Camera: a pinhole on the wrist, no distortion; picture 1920 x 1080 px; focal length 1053.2 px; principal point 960.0 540.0 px. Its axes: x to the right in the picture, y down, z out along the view. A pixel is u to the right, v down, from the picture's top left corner.
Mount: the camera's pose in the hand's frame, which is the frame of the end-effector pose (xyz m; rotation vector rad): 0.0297 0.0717 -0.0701 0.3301 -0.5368 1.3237
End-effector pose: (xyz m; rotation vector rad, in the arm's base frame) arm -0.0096 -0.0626 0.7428 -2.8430 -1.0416 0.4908
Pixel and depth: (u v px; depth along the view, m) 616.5 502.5 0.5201
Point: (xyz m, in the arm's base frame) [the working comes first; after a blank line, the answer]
In the camera's frame: -0.1696 -0.0185 0.5201

-0.3606 0.1430 0.5653
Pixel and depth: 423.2 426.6 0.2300
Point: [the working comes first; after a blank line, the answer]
In the camera's frame: -0.1172 -0.0248 0.2300

-0.1254 0.0465 0.7146
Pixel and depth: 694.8 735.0 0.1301
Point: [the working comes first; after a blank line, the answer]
In the camera's frame: -0.0328 0.0241 0.1301

-0.0425 -0.0642 0.7341
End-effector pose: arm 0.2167 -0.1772 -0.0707 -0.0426 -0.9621 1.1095
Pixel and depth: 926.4 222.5 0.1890
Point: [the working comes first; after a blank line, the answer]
In the camera's frame: -0.0060 -0.0570 0.1890

0.1950 -0.1973 0.0360
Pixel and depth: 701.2 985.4 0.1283
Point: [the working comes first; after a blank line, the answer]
In the camera's frame: -0.0315 0.0543 0.1283

0.2073 -0.2273 -0.0891
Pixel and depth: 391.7 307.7 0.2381
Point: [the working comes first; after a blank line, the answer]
In the camera's frame: -0.1285 -0.0525 0.2381

0.3015 -0.2718 0.0593
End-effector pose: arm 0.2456 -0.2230 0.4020 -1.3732 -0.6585 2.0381
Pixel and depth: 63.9 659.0 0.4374
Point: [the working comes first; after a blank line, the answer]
In the camera's frame: -0.3722 0.0494 0.4374

0.2967 -0.0202 0.8395
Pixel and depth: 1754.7 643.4 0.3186
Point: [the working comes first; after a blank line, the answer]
In the camera's frame: 0.2404 0.0313 0.3186

-0.0733 -0.3417 0.4530
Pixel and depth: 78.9 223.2 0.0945
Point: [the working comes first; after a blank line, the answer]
In the camera's frame: -0.0791 -0.0284 0.0945

0.2771 -0.1661 0.4060
